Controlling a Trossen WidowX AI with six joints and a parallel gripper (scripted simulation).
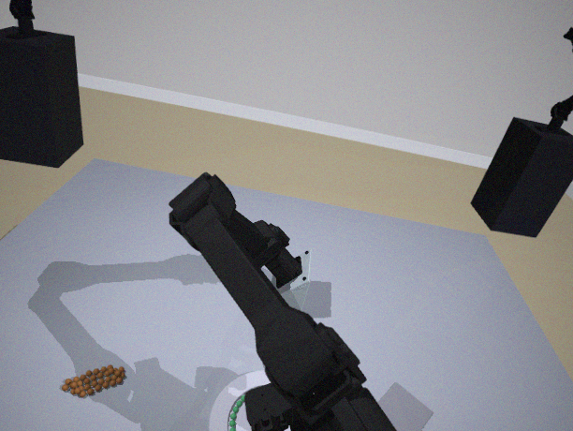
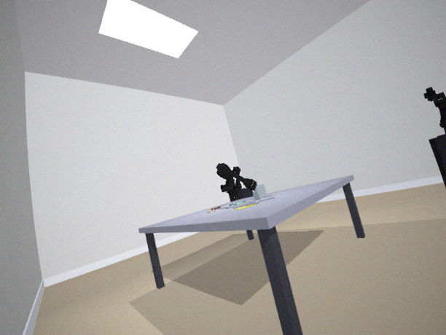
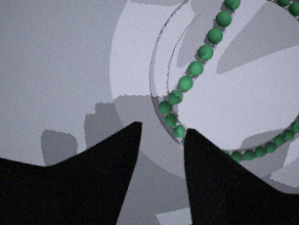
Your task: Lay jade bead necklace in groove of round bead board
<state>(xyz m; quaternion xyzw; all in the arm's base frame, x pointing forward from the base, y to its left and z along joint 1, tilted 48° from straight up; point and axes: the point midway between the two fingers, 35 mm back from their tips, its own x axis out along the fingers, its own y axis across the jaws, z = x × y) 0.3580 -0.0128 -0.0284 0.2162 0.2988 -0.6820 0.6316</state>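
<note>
My gripper tip is now 6 cm past the round bead board, 3 cm to the left of it and 4 cm above it. Round my gripper tip: yellow strip: 14 cm ahead, 19 cm to the left, 5 cm below; flat grey square: 10 cm behind, 20 cm to the left, 5 cm below.
</note>
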